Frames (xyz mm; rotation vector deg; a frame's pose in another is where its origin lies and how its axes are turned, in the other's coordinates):
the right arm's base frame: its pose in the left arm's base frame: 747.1 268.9 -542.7 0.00 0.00 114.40
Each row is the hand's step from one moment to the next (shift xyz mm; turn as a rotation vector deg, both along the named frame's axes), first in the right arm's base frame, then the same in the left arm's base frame.
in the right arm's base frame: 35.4 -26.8 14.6 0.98 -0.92 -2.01
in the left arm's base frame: 9.8 43.3 14.6 0.43 1.27 -2.01
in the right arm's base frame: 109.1 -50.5 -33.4 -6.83 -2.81 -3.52
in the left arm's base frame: 0.9 120.2 -33.4 5.38 -5.06 -3.52
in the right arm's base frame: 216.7 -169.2 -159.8 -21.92 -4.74 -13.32
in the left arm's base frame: 64.6 267.2 -159.8 13.37 -18.00 -13.32
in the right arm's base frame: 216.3 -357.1 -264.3 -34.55 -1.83 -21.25
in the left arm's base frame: 235.9 344.5 -264.3 15.94 -30.71 -21.25
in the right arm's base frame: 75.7 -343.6 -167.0 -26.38 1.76 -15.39
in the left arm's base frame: 281.6 210.9 -167.0 9.29 -24.75 -15.39
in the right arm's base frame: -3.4 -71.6 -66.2 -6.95 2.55 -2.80
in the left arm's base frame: 66.6 26.5 -66.2 0.55 -7.38 -2.80
